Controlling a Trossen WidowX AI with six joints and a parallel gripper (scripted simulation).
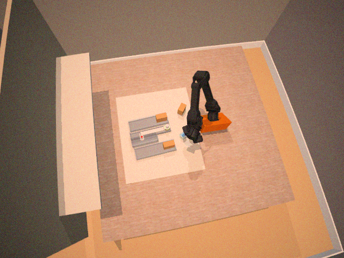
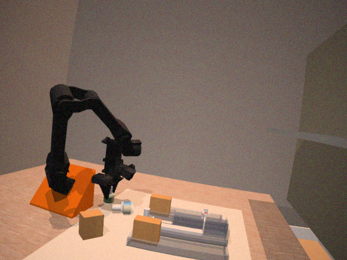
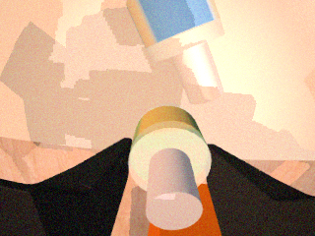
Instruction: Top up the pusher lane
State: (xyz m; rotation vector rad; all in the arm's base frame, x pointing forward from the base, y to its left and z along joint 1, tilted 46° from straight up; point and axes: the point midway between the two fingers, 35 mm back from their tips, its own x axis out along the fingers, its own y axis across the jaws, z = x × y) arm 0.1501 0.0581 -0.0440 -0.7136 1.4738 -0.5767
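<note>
Right now the grey lane is 320 mm ahead of my gripper tip, 20 mm to the right of it and 30 mm below it. Also, from my gripper tip: red mark 350 mm ahead, 20 mm above; then pusher plate 280 mm ahead, 20 mm to the right; then long pale shelf 680 mm ahead, 20 mm to the right, 320 mm above.
</note>
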